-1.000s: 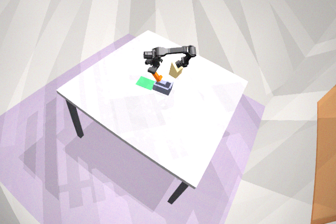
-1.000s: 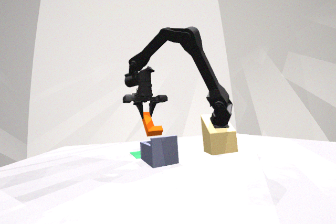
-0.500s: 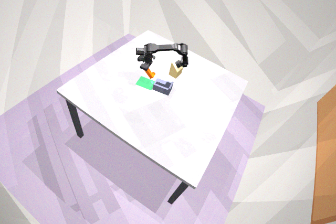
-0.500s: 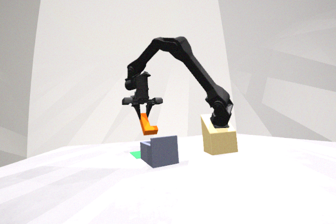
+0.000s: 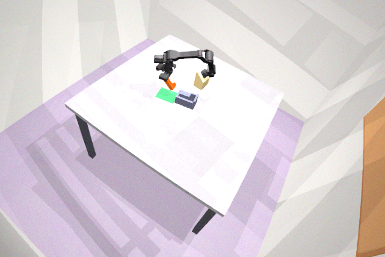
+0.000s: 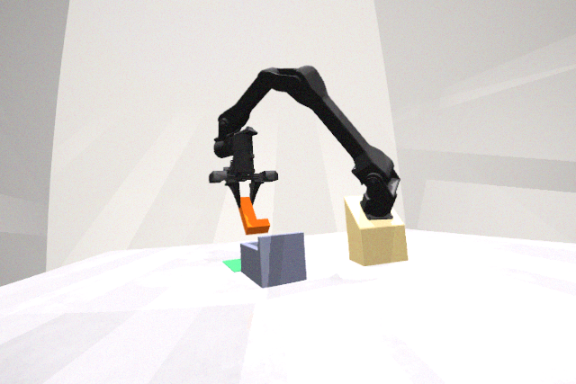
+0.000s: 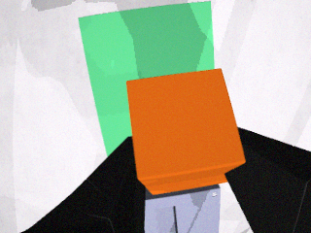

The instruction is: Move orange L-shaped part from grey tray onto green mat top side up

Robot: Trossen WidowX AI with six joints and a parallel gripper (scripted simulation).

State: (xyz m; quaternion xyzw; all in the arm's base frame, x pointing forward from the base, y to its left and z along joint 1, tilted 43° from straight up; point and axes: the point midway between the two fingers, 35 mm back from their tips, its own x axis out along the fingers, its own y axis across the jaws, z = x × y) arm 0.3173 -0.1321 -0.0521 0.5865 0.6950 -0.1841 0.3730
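My gripper tip is 160 mm above the green mat, 20 mm to the right of it and 10 mm past it. From my gripper tip the other things lie so: orange L-shaped part: 30 mm below, 20 mm to the left, 20 mm behind.
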